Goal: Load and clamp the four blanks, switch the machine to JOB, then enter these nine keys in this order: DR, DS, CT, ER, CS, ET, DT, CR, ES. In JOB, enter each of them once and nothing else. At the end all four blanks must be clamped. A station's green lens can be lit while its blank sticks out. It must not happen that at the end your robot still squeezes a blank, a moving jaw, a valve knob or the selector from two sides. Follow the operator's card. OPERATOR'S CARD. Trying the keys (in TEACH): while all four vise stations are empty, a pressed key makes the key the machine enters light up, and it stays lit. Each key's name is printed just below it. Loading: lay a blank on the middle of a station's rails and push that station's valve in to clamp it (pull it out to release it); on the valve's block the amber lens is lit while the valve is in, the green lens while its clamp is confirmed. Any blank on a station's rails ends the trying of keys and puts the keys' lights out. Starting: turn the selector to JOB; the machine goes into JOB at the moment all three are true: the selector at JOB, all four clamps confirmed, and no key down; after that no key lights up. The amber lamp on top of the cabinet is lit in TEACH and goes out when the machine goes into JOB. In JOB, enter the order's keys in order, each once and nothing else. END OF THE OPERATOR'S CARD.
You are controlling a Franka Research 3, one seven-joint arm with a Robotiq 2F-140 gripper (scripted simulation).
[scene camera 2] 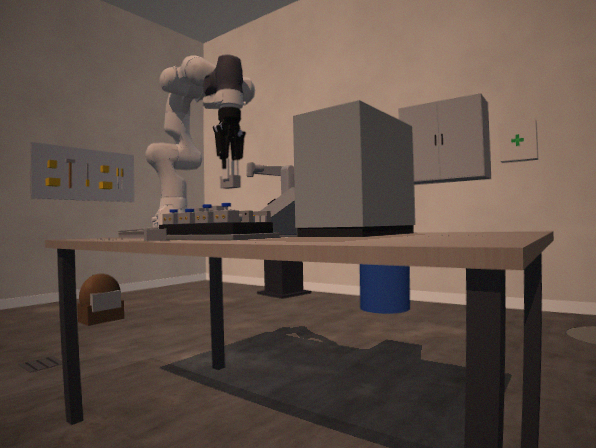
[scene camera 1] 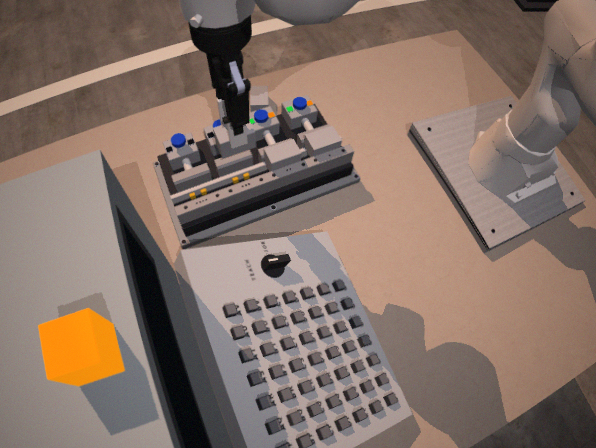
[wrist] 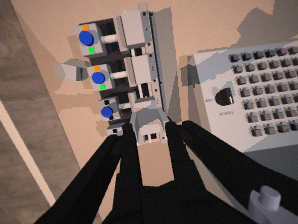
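The gripper is visible together with a keypad and a grey cabinet, and scene camera 2 and the wrist view show the gripper too.
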